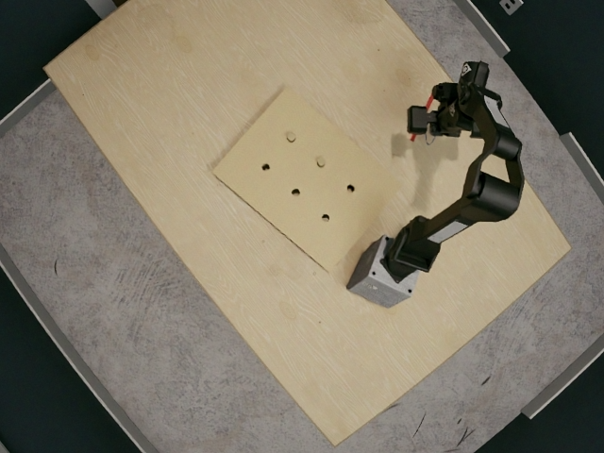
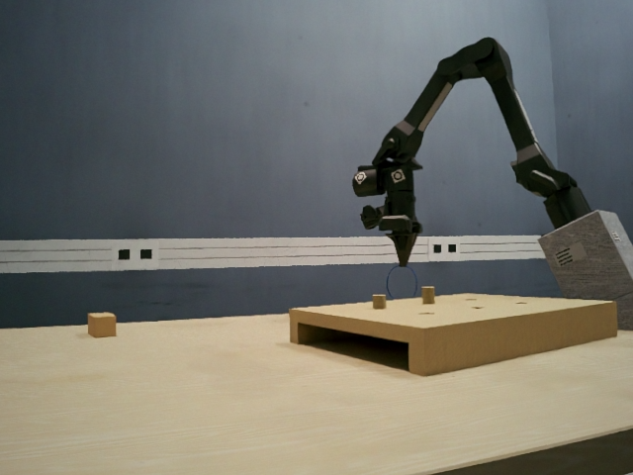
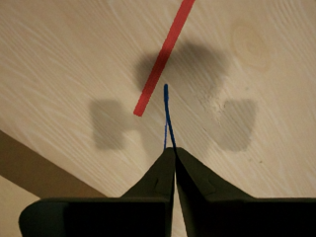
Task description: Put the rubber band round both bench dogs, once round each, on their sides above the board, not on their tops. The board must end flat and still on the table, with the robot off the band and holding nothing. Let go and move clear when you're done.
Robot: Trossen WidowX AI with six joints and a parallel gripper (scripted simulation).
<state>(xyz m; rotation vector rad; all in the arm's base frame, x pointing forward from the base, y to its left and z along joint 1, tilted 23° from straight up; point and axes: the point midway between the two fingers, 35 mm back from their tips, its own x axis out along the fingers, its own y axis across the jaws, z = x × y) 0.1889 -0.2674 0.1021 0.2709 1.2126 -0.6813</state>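
The wooden board is 320 mm to the left of my hand, 110 mm below it and 100 mm ahead of it. Round my hand: red strip (130 mm below, 50 mm ahead, 30 mm to the right); small wooden cube (590 mm ahead, 120 mm below).
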